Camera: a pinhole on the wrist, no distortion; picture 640 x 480 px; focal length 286.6 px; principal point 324.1 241.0 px. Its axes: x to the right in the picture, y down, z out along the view. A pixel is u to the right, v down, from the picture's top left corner.
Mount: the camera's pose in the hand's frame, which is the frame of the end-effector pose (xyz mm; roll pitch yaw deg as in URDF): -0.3 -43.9 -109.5 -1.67 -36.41 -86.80
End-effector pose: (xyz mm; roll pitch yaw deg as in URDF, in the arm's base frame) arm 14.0 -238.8 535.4 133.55 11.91 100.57
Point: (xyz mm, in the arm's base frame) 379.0 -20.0 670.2
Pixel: 221 316
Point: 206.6 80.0 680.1
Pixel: 164 457
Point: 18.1 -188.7 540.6
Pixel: 359 348
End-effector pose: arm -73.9 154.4 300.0 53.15 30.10 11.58
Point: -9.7 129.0 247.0
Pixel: 520 437
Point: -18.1 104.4 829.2
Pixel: 295 134
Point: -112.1 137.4 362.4
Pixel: 374 112
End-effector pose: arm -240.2 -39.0 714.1 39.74 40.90 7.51
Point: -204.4 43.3 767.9
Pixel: 243 246
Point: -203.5 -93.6 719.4
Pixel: 504 273
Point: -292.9 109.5 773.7
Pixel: 39 114
